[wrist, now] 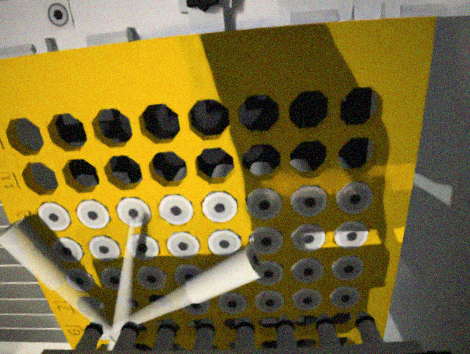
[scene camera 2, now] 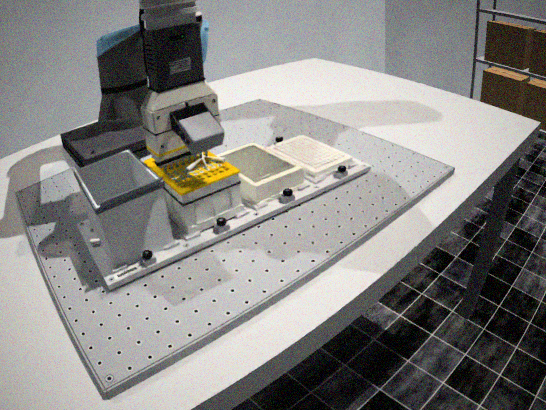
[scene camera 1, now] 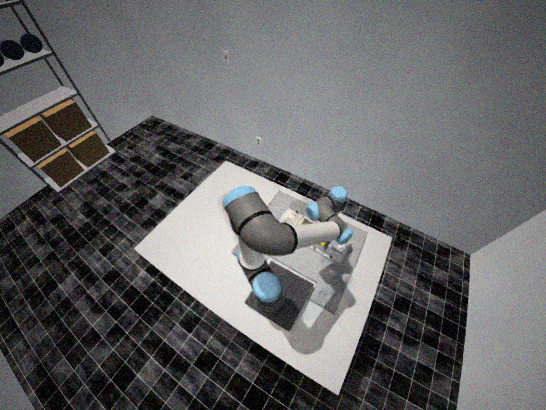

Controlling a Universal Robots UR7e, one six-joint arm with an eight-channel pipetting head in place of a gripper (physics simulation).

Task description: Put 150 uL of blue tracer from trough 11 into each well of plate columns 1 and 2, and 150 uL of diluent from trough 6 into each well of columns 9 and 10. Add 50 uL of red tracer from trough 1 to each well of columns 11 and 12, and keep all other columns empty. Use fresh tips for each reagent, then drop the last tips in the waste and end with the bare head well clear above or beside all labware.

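The pipetting head is low over the yellow tip rack. Its dark nozzles look bare in the wrist view. Rack columns 12 and 11 are open holes; white tips sit in the columns after them. Three loose tips lie tilted across the rack: a left tip, a thin middle tip and a right tip. Their lower ends meet near the leftmost nozzles. The cream trough reservoir and the pale well plate stand beside the rack. Liquid colours and well contents cannot be made out.
The tall grey waste bin stands on the rack's other side, close to the head. A pale rail with black knobs runs along the labware on the perforated board. A dark base slab lies near the arm's base.
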